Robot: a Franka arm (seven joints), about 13 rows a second.
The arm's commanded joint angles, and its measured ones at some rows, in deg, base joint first. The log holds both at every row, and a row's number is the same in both.
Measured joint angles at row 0: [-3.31, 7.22, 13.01, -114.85, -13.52, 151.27, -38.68]
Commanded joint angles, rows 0 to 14: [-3.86, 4.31, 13.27, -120.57, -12.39, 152.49, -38.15]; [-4.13, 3.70, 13.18, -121.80, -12.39, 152.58, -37.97]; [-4.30, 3.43, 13.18, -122.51, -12.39, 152.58, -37.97]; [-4.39, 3.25, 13.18, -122.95, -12.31, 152.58, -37.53]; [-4.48, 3.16, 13.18, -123.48, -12.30, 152.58, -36.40]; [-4.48, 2.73, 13.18, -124.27, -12.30, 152.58, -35.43]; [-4.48, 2.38, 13.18, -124.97, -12.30, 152.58, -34.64]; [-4.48, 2.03, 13.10, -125.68, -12.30, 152.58, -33.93]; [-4.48, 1.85, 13.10, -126.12, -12.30, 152.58, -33.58]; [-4.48, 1.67, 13.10, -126.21, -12.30, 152.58, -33.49]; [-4.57, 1.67, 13.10, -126.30, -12.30, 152.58, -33.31]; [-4.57, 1.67, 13.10, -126.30, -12.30, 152.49, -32.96]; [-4.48, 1.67, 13.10, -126.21, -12.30, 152.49, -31.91]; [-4.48, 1.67, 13.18, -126.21, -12.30, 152.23, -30.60]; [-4.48, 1.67, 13.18, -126.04, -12.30, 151.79, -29.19]
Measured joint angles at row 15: [-4.06, 3.41, 12.74, -124.16, -13.43, 151.30, -31.36]
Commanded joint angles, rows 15 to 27: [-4.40, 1.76, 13.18, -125.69, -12.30, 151.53, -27.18]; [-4.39, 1.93, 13.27, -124.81, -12.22, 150.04, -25.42]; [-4.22, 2.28, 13.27, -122.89, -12.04, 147.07, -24.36]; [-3.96, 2.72, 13.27, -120.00, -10.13, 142.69, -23.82]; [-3.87, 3.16, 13.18, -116.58, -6.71, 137.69, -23.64]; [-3.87, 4.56, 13.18, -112.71, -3.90, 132.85, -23.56]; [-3.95, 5.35, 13.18, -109.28, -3.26, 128.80, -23.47]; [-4.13, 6.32, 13.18, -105.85, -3.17, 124.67, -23.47]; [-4.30, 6.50, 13.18, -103.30, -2.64, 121.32, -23.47]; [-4.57, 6.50, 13.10, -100.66, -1.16, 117.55, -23.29]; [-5.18, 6.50, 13.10, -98.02, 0.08, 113.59, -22.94]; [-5.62, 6.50, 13.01, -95.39, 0.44, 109.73, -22.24]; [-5.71, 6.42, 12.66, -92.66, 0.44, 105.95, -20.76]
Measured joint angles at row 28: [-4.67, 4.86, 12.40, -98.88, -1.11, 112.66, -22.69]
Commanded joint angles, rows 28 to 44: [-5.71, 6.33, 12.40, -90.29, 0.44, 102.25, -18.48]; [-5.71, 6.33, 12.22, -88.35, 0.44, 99.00, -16.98]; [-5.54, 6.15, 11.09, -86.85, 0.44, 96.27, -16.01]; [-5.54, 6.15, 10.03, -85.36, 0.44, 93.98, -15.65]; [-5.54, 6.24, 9.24, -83.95, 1.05, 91.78, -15.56]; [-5.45, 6.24, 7.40, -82.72, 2.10, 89.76, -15.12]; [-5.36, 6.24, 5.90, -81.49, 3.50, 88.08, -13.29]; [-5.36, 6.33, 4.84, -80.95, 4.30, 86.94, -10.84]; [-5.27, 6.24, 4.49, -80.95, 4.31, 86.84, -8.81]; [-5.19, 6.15, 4.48, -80.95, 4.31, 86.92, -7.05]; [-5.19, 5.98, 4.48, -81.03, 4.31, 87.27, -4.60]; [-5.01, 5.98, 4.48, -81.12, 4.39, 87.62, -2.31]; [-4.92, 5.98, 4.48, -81.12, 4.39, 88.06, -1.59]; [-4.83, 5.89, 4.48, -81.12, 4.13, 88.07, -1.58]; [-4.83, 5.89, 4.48, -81.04, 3.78, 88.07, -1.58]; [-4.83, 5.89, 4.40, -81.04, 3.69, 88.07, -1.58]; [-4.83, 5.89, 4.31, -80.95, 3.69, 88.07, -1.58]
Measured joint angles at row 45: [-4.96, 5.08, 4.48, -82.75, 3.16, 88.80, -2.53]
